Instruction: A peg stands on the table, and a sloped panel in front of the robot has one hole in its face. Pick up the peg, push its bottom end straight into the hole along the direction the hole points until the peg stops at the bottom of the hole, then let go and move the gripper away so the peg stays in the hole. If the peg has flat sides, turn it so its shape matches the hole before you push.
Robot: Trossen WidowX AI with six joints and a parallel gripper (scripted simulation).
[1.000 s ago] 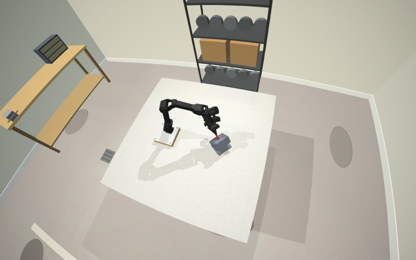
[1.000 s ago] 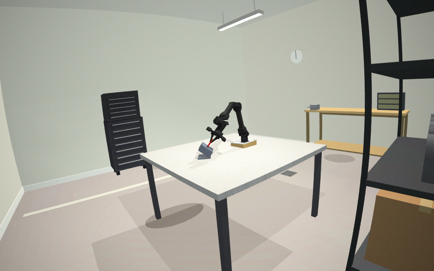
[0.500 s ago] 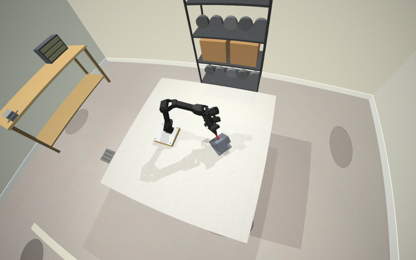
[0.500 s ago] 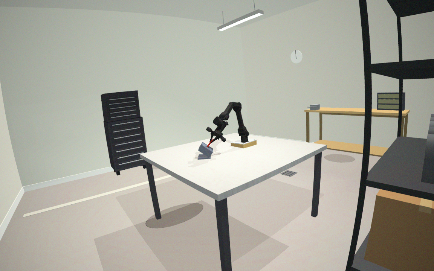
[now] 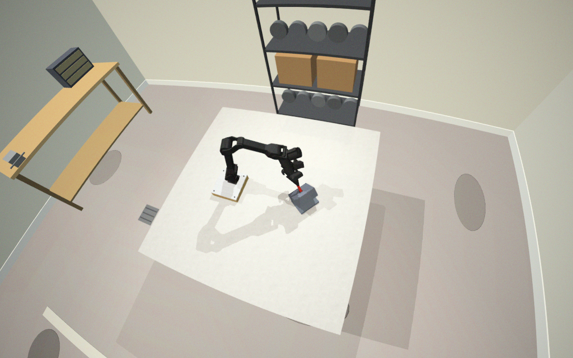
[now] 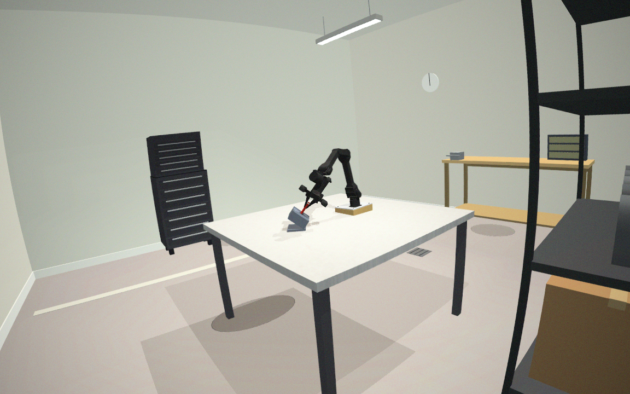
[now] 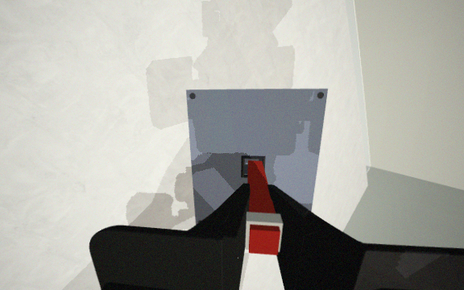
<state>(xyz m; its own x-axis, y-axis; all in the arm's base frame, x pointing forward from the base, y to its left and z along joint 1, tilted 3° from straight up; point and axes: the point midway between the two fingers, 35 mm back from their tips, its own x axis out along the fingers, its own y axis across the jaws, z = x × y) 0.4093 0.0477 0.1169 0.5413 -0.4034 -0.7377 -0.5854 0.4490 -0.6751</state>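
Right now my gripper tip is 30 mm short of the grey sloped panel, 30 mm to the left of it and 50 mm above it. Round my gripper tip: red square peg: 10 mm behind, 10 mm to the left, 10 mm above.
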